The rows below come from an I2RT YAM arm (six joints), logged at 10 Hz.
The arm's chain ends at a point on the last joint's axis. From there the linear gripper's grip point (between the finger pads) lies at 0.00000 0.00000 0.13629 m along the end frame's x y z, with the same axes.
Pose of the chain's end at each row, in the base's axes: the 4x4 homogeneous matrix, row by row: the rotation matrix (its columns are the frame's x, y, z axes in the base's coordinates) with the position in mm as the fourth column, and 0 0 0 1 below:
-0.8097, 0.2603, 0.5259, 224.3; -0.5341, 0.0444, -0.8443, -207.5; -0.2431, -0.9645, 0.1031, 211.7; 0, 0, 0, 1
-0.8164, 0.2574, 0.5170, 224.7; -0.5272, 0.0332, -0.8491, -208.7; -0.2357, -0.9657, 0.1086, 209.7; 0, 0, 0, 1
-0.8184, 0.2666, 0.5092, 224.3; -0.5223, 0.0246, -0.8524, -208.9; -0.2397, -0.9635, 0.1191, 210.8; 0, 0, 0, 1
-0.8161, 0.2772, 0.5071, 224.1; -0.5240, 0.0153, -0.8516, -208.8; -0.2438, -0.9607, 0.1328, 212.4; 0, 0, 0, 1
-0.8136, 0.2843, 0.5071, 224.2; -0.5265, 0.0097, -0.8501, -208.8; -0.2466, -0.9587, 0.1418, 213.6; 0, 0, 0, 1
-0.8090, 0.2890, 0.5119, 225.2; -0.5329, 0.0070, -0.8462, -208.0; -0.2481, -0.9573, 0.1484, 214.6; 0, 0, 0, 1
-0.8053, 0.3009, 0.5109, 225.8; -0.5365, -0.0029, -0.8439, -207.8; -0.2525, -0.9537, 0.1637, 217.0; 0, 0, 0, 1
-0.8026, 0.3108, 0.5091, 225.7; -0.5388, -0.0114, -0.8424, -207.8; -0.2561, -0.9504, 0.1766, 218.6; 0, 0, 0, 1
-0.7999, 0.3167, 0.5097, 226.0; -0.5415, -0.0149, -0.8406, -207.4; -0.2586, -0.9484, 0.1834, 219.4; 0, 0, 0, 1
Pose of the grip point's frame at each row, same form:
-0.8097, 0.2603, 0.5259, 296.0; -0.5341, 0.0444, -0.8443, -322.6; -0.2431, -0.9645, 0.1031, 225.8; 0, 0, 0, 1
-0.8164, 0.2574, 0.5170, 295.2; -0.5272, 0.0332, -0.8491, -324.4; -0.2357, -0.9657, 0.1086, 224.5; 0, 0, 0, 1
-0.8184, 0.2666, 0.5092, 293.7; -0.5223, 0.0246, -0.8524, -325.1; -0.2397, -0.9635, 0.1191, 227.0; 0, 0, 0, 1
-0.8161, 0.2772, 0.5071, 293.2; -0.5240, 0.0153, -0.8516, -324.9; -0.2438, -0.9607, 0.1328, 230.5; 0, 0, 0, 1
-0.8136, 0.2843, 0.5071, 293.3; -0.5265, 0.0097, -0.8501, -324.7; -0.2466, -0.9587, 0.1418, 232.9; 0, 0, 0, 1
-0.8090, 0.2890, 0.5119, 295.0; -0.5329, 0.0070, -0.8462, -323.3; -0.2481, -0.9573, 0.1484, 234.8; 0, 0, 0, 1
-0.8053, 0.3009, 0.5109, 295.4; -0.5365, -0.0029, -0.8439, -322.8; -0.2525, -0.9537, 0.1637, 239.3; 0, 0, 0, 1
-0.8026, 0.3108, 0.5091, 295.1; -0.5388, -0.0114, -0.8424, -322.6; -0.2561, -0.9504, 0.1766, 242.7; 0, 0, 0, 1
-0.7999, 0.3167, 0.5097, 295.5; -0.5415, -0.0149, -0.8406, -322.0; -0.2586, -0.9484, 0.1834, 244.4; 0, 0, 0, 1

